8 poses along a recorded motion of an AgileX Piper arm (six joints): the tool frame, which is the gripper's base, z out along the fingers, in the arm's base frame.
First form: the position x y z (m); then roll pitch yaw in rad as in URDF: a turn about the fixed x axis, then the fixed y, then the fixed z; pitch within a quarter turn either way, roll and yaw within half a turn.
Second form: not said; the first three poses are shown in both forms.
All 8 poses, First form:
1: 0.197 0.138 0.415 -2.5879 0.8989 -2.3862
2: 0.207 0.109 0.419 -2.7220 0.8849 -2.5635
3: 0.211 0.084 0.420 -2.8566 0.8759 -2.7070
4: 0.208 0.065 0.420 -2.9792 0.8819 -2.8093
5: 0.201 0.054 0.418 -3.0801 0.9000 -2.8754
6: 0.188 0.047 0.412 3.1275 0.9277 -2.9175
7: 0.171 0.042 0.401 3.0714 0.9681 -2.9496
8: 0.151 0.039 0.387 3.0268 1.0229 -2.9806
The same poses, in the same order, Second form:
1: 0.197 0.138 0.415 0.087 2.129 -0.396
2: 0.207 0.109 0.419 0.055 2.188 -0.322
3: 0.211 0.084 0.420 0.070 2.233 -0.230
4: 0.208 0.065 0.420 0.123 2.249 -0.132
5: 0.201 0.054 0.418 0.188 2.240 -0.049
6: 0.188 0.047 0.412 0.242 2.214 0.011
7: 0.171 0.042 0.401 0.277 2.172 0.048
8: 0.151 0.039 0.387 0.295 2.115 0.070
